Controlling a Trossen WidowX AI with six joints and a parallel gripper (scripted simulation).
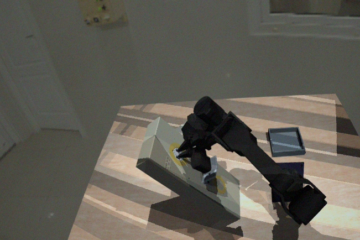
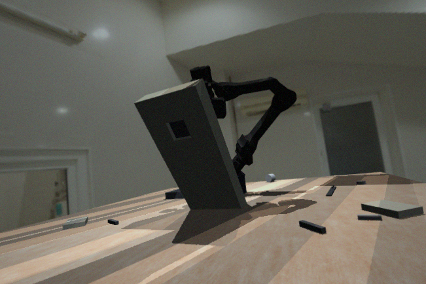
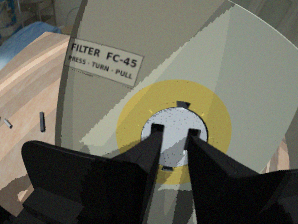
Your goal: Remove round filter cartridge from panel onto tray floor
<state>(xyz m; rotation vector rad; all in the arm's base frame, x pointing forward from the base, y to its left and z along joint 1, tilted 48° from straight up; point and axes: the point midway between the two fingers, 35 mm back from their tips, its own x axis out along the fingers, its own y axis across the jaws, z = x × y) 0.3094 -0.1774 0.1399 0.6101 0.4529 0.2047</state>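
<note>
Now: gripper tip 10 mm short of the filter cartridge and 10 mm above it. Round my gripper tip: blue-grey tray 430 mm behind, 260 mm to the right, 270 mm below.
</note>
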